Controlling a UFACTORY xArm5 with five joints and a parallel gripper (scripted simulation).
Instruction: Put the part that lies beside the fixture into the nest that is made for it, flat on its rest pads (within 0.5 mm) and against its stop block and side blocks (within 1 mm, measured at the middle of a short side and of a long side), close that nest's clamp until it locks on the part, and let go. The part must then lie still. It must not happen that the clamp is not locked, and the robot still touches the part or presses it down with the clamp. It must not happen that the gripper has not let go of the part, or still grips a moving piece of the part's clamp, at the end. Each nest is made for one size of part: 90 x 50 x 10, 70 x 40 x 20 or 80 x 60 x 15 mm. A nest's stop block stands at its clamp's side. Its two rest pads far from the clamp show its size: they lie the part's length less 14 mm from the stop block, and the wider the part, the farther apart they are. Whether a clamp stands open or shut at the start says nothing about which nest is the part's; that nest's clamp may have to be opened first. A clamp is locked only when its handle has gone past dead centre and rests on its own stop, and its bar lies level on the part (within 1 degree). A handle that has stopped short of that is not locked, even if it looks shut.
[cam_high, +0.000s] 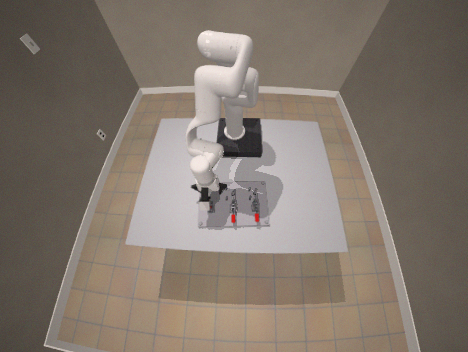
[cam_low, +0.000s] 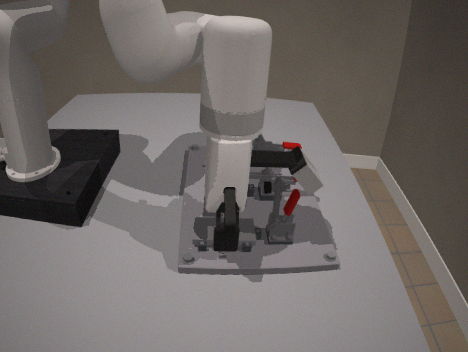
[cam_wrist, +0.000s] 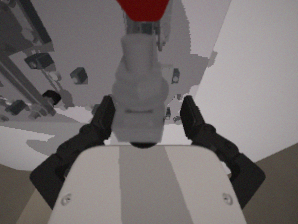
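Right now the grey block part is 2 cm below my hand. From my hand the other things lie so: grey fixture plate: 7 cm ahead, 10 cm to the left, 4 cm below.
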